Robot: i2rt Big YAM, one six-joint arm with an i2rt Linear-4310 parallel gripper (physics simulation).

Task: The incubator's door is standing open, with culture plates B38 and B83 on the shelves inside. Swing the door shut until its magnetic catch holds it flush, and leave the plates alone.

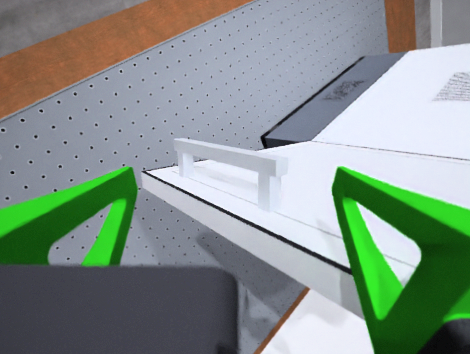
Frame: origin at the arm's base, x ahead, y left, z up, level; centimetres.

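Seen in the pictures: gripper, fingertip midpoint: (234, 178).
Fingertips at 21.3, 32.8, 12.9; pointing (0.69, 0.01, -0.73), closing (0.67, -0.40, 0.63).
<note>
Offsets run from my fingertips to a thing's top centre, as dx, dy, dz. "*": to the spot under its first point. Level surfaces: height alone.
The incubator's white door @[* +8.1, -9.4, -2.5] (325, 195) stands out at an angle from the white incubator body (400, 110) at the upper right. A pale bar handle @[* +4.5, -3.4, -8.2] (225, 154) on two posts rises from the door's face near its far-left end. A dark line runs along the door's long near edge. My gripper (234, 178) is open and empty, with one green finger to the left of the door's end and the other over the door at the right. The handle shows in the gap between them; contact cannot be told. The culture plates and shelves do not show.
A grey perforated board @[dz -35.9] (150, 100) extends beneath and behind the door, with an orange-brown wooden border (100, 47) along its far side. A dark grey vented panel @[* +51.2, -23.1, -27.2] (345, 92) adjoins the incubator body. A white surface (320, 327) shows at the bottom.
</note>
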